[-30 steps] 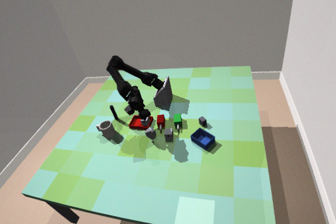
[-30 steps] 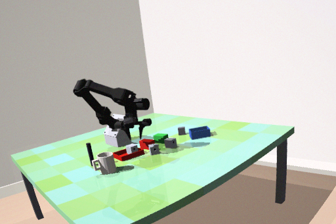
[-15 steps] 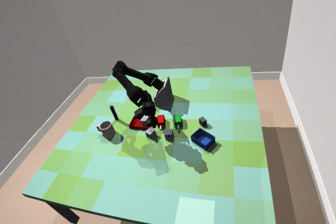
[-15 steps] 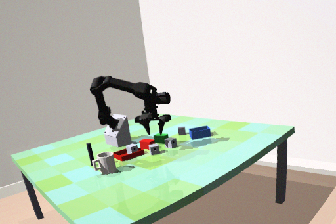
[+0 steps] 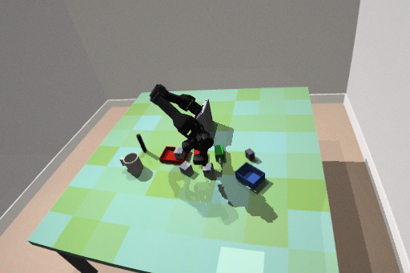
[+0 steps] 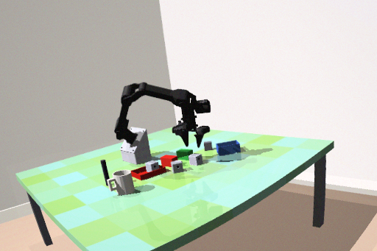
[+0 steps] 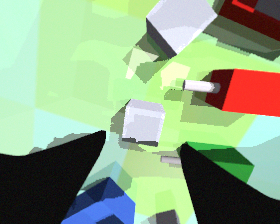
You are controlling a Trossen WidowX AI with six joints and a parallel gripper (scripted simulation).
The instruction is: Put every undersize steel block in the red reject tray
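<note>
Right now my gripper tip is 6 cm above the steel block and 1 cm to the right of it. The rest, counted from my gripper tip: green GO gauge (9 cm behind, 6 cm below, 4 cm to the left); then blue tray (21 cm to the left, 7 cm below, 1 cm ahead); then darker grey block (19 cm to the left, 12 cm behind, 6 cm below).
</note>
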